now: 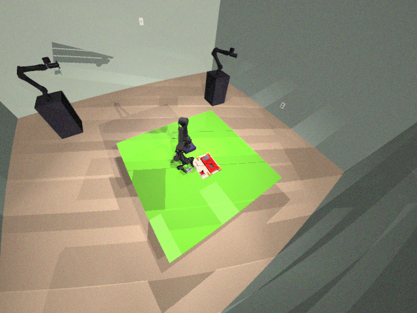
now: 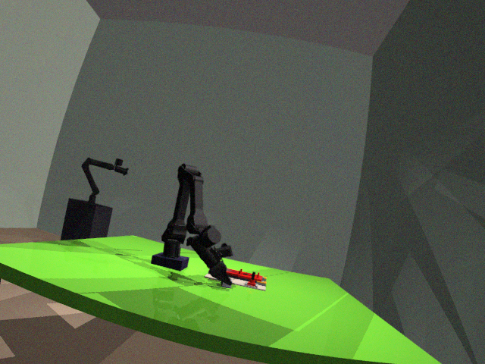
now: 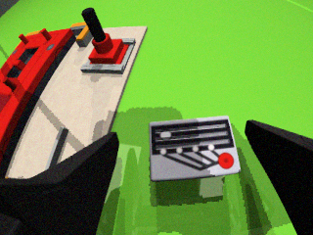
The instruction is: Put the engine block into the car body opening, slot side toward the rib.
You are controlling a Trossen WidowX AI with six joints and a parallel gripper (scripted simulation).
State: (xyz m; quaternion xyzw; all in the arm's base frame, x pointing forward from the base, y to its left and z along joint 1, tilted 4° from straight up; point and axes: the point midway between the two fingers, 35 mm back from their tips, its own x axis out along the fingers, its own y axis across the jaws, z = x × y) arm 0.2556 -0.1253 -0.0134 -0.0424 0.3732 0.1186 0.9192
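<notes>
The engine block lies 10 mm behind my gripper tip, 10 mm to the right of it and 10 mm below it. From my gripper tip the other things lie so: black peg 80 mm ahead, 90 mm to the left, 20 mm above; then beige base plate 20 mm ahead, 190 mm to the left, 10 mm below.
</notes>
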